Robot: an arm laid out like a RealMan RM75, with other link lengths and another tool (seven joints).
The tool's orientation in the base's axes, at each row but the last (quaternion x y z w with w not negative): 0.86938 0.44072 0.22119 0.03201; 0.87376 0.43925 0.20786 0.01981; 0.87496 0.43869 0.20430 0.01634; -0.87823 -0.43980 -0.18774 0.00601; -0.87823 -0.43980 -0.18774 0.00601; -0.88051 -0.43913 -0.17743 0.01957; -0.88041 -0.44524 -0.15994 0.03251; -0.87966 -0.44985 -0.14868 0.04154
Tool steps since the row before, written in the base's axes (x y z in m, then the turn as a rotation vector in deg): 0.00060 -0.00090 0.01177 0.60 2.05 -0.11; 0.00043 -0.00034 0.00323 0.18 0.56 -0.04; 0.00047 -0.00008 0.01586 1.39 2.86 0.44; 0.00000 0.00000 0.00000 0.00 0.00 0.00; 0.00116 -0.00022 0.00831 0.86 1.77 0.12; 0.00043 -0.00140 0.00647 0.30 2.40 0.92; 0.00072 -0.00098 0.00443 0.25 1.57 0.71; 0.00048 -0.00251 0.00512 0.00 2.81 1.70
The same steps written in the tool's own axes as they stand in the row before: 0.00380 0.00395 -0.01047 1.87 -0.83 0.63; 0.00108 0.00124 -0.00283 0.52 -0.22 0.19; 0.00563 0.00370 -0.01436 3.10 -0.61 0.54; 0.00000 0.00000 0.00000 0.00 0.00 0.00; 0.00324 0.00232 -0.00739 1.87 -0.40 0.48; 0.00130 0.00198 -0.00620 2.31 -1.13 -0.32; 0.00102 0.00154 -0.00421 1.57 -0.69 -0.30; -0.00016 0.00218 -0.00529 2.70 -1.56 -1.04
